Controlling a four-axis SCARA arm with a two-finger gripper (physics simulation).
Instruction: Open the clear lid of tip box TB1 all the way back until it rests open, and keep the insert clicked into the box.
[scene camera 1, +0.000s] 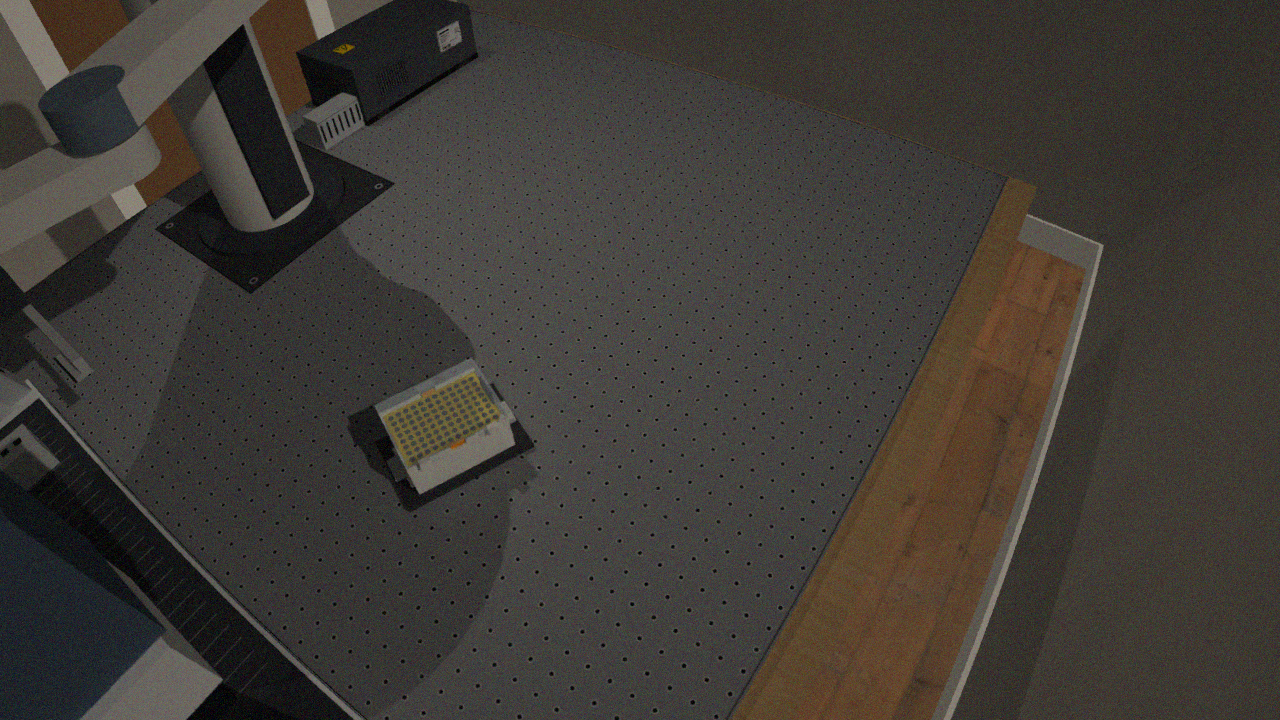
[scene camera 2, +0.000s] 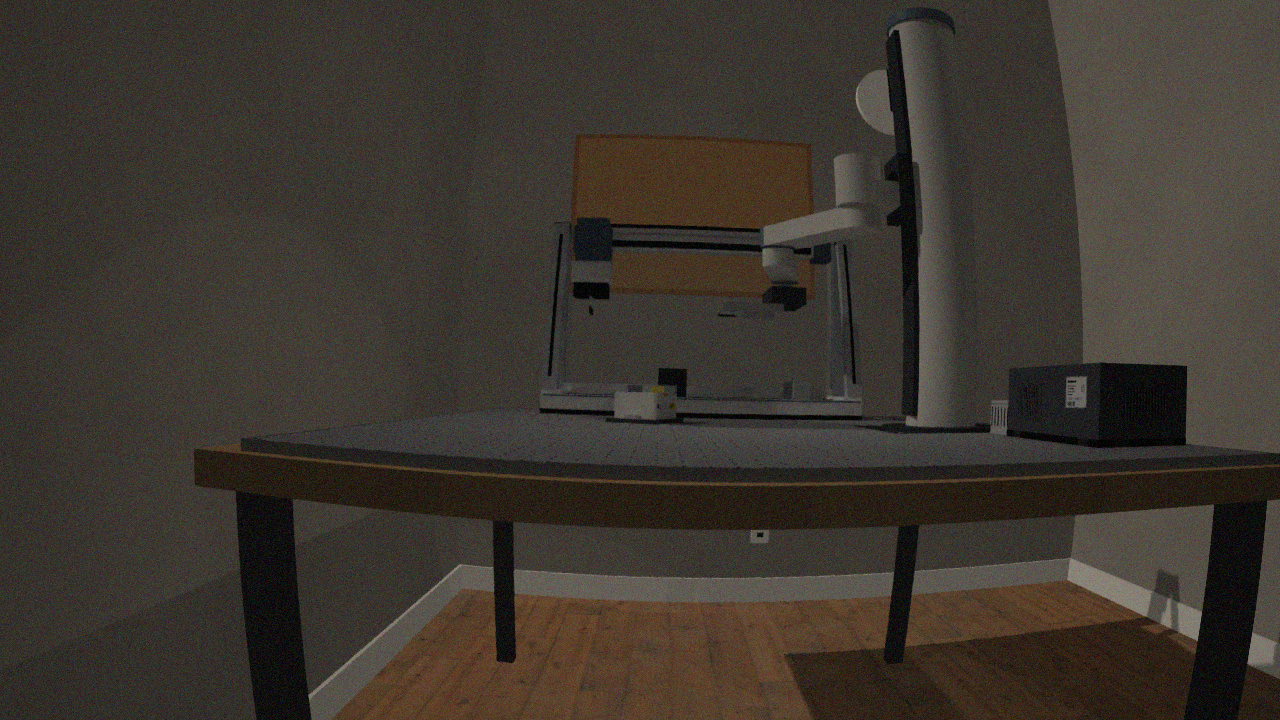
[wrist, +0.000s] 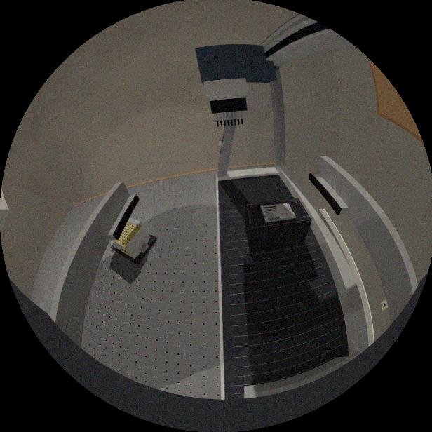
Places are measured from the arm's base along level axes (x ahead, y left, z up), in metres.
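Pixels of known places: gripper, between the fingertips: (scene camera 1: 2, 432) (scene camera 2: 719, 309); arm's base, origin of its link: (scene camera 1: 274, 211).
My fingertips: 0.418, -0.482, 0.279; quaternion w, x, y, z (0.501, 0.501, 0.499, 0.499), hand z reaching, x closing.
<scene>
For each thing: its top centre in the pictures, then the offset to it from my fingertips, as dx, dy, dz. "spot": a spot on its surface instead.
- Tip box TB1, centre of its top: (scene camera 1: 438, 406) (scene camera 2: 646, 384) +0.169, +0.311, -0.189
- orange tab, a spot on its surface: (scene camera 1: 457, 444) spot: +0.208, +0.294, -0.208
- slotted white block, a spot on its surface: (scene camera 1: 332, 120) spot: -0.463, +0.669, -0.222
Tip box TB1 (scene camera 1: 465, 456) (scene camera 2: 637, 405) (wrist: 139, 244) is white and sits upright on a dark base on the perforated table. Its yellow insert (scene camera 1: 443, 418) (wrist: 128, 233) with rows of holes lies level in the top of the box. An orange tab (scene camera 1: 457, 444) shows on one long side. The clear lid is hard to make out; I cannot tell its exact angle. My gripper (wrist: 220, 172) is open and empty, its fingers wide apart. It is high and well away from the box, toward the black deck. In scene camera 1 one finger (scene camera 1: 58, 342) shows at the left edge.
A framed machine has a black grooved deck (wrist: 295, 320) carrying a black labelled block (wrist: 278, 235). A multi-channel pipette head (wrist: 229, 95) hangs above the deck's far part. The arm's column (scene camera 1: 255, 134) (scene camera 2: 939, 223), a slotted white block (scene camera 1: 332, 120) and a black case (scene camera 1: 389, 58) (scene camera 2: 1096, 402) stand on the table.
</scene>
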